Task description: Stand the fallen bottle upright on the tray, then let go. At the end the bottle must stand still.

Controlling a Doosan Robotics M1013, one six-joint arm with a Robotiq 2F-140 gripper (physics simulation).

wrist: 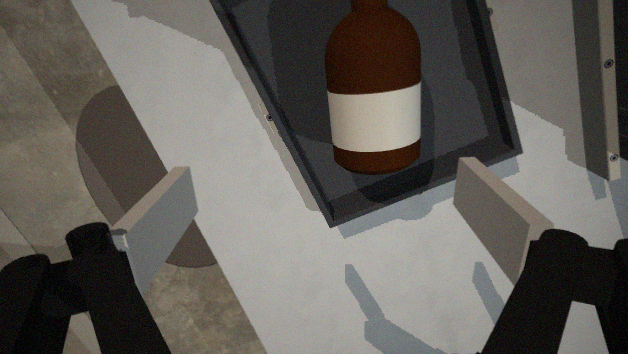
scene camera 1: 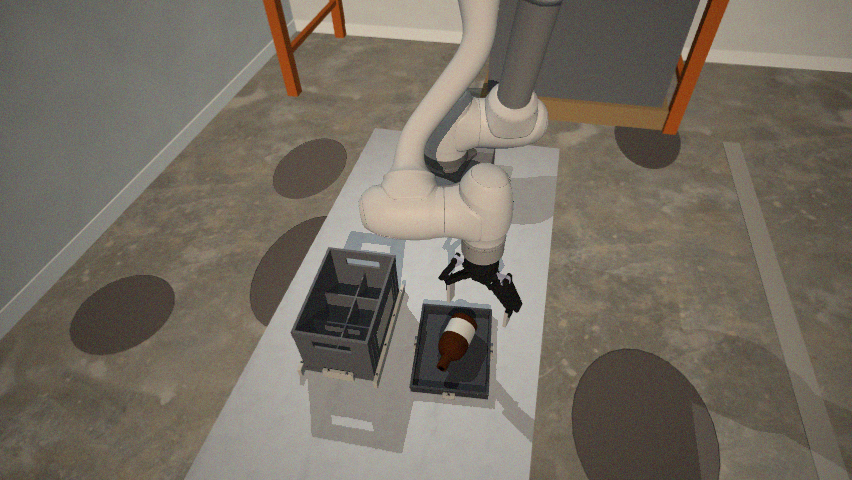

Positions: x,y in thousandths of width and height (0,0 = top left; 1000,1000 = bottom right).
Labels:
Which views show the dark tray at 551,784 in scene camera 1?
The wrist view and scene camera 1: all of them.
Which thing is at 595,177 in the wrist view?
A brown bottle.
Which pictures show my gripper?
The wrist view and scene camera 1: all of them.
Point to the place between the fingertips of my gripper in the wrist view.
515,524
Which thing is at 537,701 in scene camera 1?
A brown bottle.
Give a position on a dark tray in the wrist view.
At 743,315

